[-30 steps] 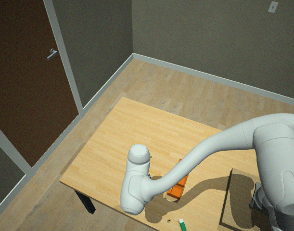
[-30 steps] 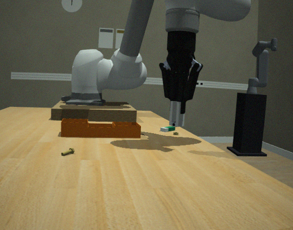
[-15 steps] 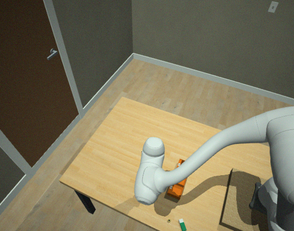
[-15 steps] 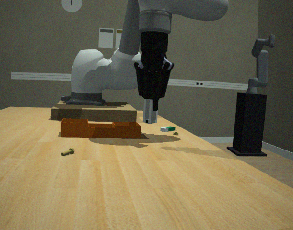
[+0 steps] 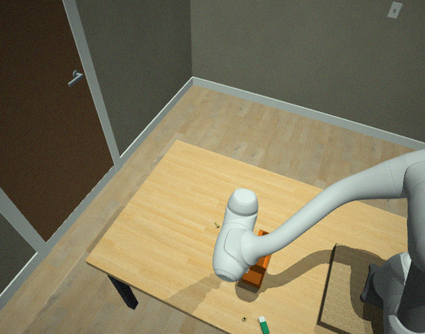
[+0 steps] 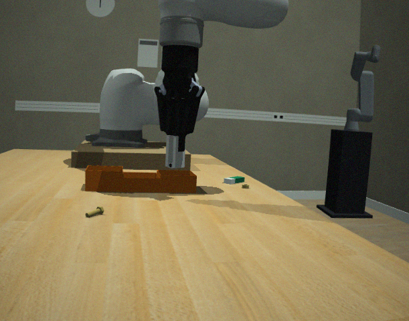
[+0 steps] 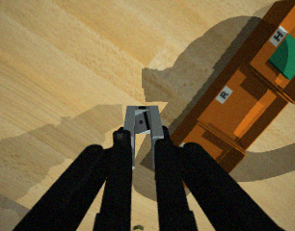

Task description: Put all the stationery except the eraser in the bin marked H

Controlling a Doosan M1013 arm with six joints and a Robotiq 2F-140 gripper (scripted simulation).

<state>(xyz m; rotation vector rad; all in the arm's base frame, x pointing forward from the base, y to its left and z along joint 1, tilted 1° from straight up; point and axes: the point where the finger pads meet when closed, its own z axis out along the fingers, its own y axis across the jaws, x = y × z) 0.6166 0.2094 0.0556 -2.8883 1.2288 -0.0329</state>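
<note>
My gripper is now 17 cm to the left of the green flat pad, 9 cm past it and 9 cm above it. Round my hand: white sharpener 3 cm below; brass bolt 16 cm ahead, 13 cm to the right, 10 cm below; orange three-compartment bin 9 cm behind, 8 cm to the right, 8 cm below.
</note>
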